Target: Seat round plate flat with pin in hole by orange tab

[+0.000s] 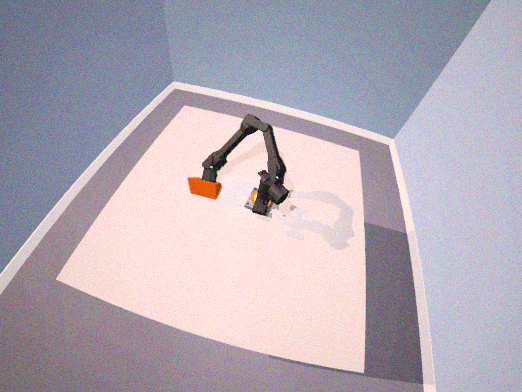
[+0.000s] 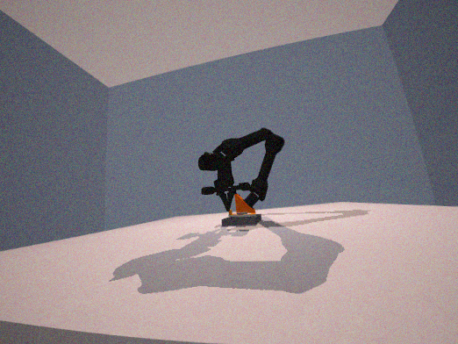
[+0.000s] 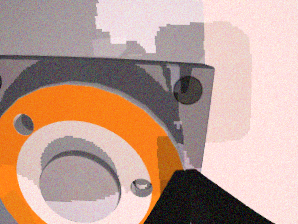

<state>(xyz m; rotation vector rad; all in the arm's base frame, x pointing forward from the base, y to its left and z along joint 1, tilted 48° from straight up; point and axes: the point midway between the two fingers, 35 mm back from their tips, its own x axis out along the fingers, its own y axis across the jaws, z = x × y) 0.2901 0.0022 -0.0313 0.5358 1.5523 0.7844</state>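
Right now my gripper tip is 1 cm past the round orange plate, 3 cm to the right of it and 1 cm above it. Also, from my gripper tip: grey square base: 1 cm behind, 5 cm to the left, 2 cm below.
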